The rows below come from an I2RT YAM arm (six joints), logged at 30 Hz.
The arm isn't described. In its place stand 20 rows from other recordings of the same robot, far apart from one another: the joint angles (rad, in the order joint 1, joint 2, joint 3, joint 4, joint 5, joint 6), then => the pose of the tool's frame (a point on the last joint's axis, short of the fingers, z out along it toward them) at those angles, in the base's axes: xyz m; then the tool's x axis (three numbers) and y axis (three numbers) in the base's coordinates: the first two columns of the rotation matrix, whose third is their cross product.
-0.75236 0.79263 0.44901 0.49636 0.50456 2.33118 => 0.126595, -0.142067, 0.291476, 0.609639, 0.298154, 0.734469, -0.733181, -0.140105, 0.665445
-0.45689 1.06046 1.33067 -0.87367 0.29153 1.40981 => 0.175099, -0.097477, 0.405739, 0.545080, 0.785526, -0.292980, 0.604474, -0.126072, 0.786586
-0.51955 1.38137 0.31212 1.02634 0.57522 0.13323 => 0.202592, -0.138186, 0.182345, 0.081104, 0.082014, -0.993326, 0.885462, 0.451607, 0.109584
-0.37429 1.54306 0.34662 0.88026 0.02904 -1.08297 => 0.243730, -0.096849, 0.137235, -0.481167, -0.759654, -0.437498, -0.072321, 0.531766, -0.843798
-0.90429 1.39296 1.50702 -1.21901 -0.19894 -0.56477 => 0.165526, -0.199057, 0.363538, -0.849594, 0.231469, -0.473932, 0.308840, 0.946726, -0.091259
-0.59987 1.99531 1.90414 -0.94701 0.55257 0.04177 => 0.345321, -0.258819, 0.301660, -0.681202, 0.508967, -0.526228, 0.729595, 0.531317, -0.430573
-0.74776 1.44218 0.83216 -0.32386 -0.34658 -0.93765 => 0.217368, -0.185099, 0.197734, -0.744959, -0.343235, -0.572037, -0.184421, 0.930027, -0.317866
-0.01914 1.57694 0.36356 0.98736 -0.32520 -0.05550 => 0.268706, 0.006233, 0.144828, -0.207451, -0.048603, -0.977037, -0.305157, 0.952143, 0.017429
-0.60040 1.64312 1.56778 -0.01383 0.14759 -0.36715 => 0.324343, -0.228430, 0.408474, -0.312558, -0.216296, -0.924945, 0.608011, 0.702570, -0.369753
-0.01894 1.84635 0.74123 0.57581 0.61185 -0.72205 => 0.344029, -0.026968, 0.123492, -0.716726, -0.527545, -0.456071, 0.049962, 0.613474, -0.788133
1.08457 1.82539 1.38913 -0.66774 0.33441 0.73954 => 0.188990, 0.332559, 0.223734, -0.824607, -0.197785, -0.530004, -0.284744, 0.954669, 0.086761
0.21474 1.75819 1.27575 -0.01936 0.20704 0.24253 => 0.401631, 0.080107, 0.260014, -0.463998, 0.139356, -0.874806, 0.081354, 0.990079, 0.114569
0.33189 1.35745 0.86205 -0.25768 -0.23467 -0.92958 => 0.269039, 0.101477, 0.233547, -0.004275, -0.825866, -0.563850, -0.803638, 0.338392, -0.489547
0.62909 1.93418 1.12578 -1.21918 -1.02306 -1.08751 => 0.213061, 0.192637, 0.141470, -0.335473, -0.814421, -0.473473, -0.643469, -0.168981, 0.746587
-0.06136 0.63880 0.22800 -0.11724 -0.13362 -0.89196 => 0.151038, -0.004527, 0.173015, -0.273665, -0.756007, -0.594609, -0.425363, 0.649597, -0.630150
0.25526 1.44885 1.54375 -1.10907 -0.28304 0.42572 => 0.271565, 0.081141, 0.366634, -0.907289, 0.173065, -0.383244, -0.011561, 0.900772, 0.434138
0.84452 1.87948 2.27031 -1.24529 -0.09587 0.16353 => 0.246971, 0.283179, 0.431294, -0.622142, -0.456400, -0.636112, -0.693932, 0.697658, 0.178133
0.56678 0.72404 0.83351 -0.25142 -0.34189 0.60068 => 0.133350, 0.099017, 0.359573, -0.542620, 0.285845, -0.789846, -0.580823, 0.551603, 0.598648
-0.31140 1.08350 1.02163 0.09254 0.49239 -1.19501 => 0.232768, -0.092601, 0.394740, -0.658840, -0.649068, -0.380316, 0.291316, 0.245980, -0.924462
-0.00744 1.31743 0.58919 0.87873 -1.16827 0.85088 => 0.263800, 0.030793, 0.263978, -0.582895, 0.298882, -0.755582, -0.710548, 0.263579, 0.652416
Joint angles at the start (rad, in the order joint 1, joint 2, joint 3, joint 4, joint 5, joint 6):
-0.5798 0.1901 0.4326 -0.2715 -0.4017 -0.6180
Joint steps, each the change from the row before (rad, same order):
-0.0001 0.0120 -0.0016 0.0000 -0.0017 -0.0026
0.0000 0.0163 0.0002 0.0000 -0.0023 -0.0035
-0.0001 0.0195 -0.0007 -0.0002 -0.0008 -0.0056
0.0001 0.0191 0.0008 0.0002 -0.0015 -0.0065
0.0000 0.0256 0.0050 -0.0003 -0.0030 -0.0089
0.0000 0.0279 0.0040 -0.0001 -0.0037 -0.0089
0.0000 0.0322 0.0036 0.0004 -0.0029 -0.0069
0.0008 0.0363 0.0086 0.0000 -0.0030 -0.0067
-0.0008 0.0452 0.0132 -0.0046 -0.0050 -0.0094
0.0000 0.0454 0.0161 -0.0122 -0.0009 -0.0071
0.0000 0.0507 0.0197 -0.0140 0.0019 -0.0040
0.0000 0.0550 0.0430 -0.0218 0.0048 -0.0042
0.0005 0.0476 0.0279 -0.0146 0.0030 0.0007
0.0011 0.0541 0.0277 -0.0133 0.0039 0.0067
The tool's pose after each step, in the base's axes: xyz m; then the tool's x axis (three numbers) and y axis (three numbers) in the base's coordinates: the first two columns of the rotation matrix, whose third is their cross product. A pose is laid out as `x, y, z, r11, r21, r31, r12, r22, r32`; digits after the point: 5 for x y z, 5 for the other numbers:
0.08546, -0.03927, 0.27597, -0.13126, -0.55339, -0.82251, 0.12237, 0.81430, -0.56740
0.08767, -0.04063, 0.27483, -0.14144, -0.54922, -0.82362, 0.11243, 0.81769, -0.56457
0.09034, -0.04236, 0.27307, -0.15569, -0.54466, -0.82408, 0.10143, 0.82102, -0.56181
0.09283, -0.04392, 0.27183, -0.16786, -0.54200, -0.82344, 0.09062, 0.82327, -0.56037
0.09587, -0.04579, 0.27136, -0.18123, -0.54022, -0.82178, 0.07691, 0.82527, -0.55948
0.09929, -0.04789, 0.27028, -0.19614, -0.53714, -0.82037, 0.06114, 0.82829, -0.55695
0.10330, -0.05041, 0.26860, -0.21412, -0.53048, -0.82021, 0.04442, 0.83353, -0.55069
0.10762, -0.05300, 0.26806, -0.23114, -0.52410, -0.81969, 0.02727, 0.83869, -0.54393
0.11279, -0.05631, 0.26754, -0.25377, -0.51585, -0.81823, 0.00535, 0.84516, -0.53449
0.11783, -0.05957, 0.26695, -0.28158, -0.50337, -0.81691, -0.01554, 0.85363, -0.52064
0.12349, -0.06336, 0.26654, -0.31335, -0.48652, -0.81554, -0.03458, 0.86407, -0.50218
0.12933, -0.06737, 0.27256, -0.33908, -0.47469, -0.81221, -0.04648, 0.87076, -0.48951
0.13498, -0.07110, 0.27464, -0.36396, -0.45877, -0.81059, -0.05830, 0.87980, -0.47176
0.14184, -0.07553, 0.27555, -0.39312, -0.43534, -0.80990, -0.06921, 0.89233, -0.44606

